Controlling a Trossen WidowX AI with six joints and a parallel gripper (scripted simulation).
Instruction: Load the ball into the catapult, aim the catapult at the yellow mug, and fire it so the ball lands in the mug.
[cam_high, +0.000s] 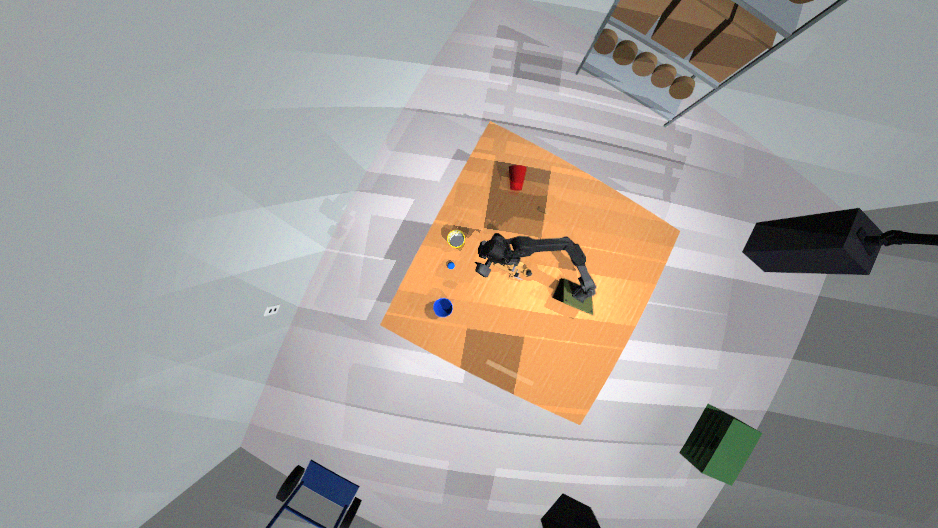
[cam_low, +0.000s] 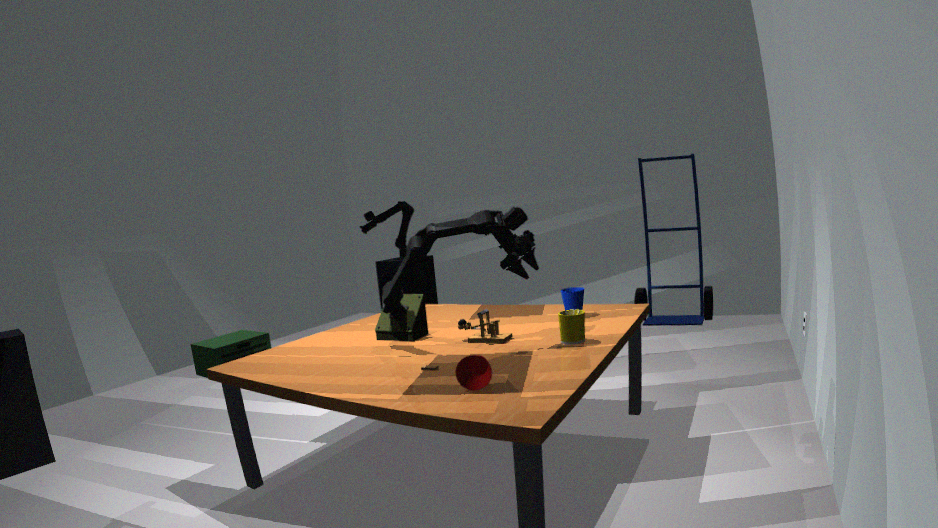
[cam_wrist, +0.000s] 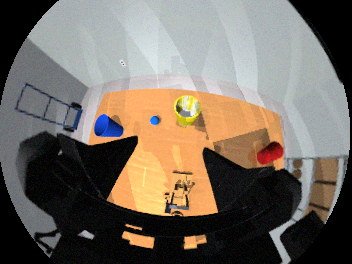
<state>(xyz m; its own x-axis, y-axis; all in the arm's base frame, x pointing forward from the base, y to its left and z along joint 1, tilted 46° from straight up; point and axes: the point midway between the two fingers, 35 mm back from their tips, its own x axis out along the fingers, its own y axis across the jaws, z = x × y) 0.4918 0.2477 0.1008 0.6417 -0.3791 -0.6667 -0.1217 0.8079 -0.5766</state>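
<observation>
The dark ball is 270 mm behind my gripper tip, 170 mm below it and 70 mm to the right of it. From my gripper tip the other things lie so: blue ball: 210 mm below, 120 mm to the left, 90 mm ahead; then wooden catapult: 200 mm behind, 180 mm below, 40 mm to the right; then yellow mug: 200 mm below, 140 mm ahead.
</observation>
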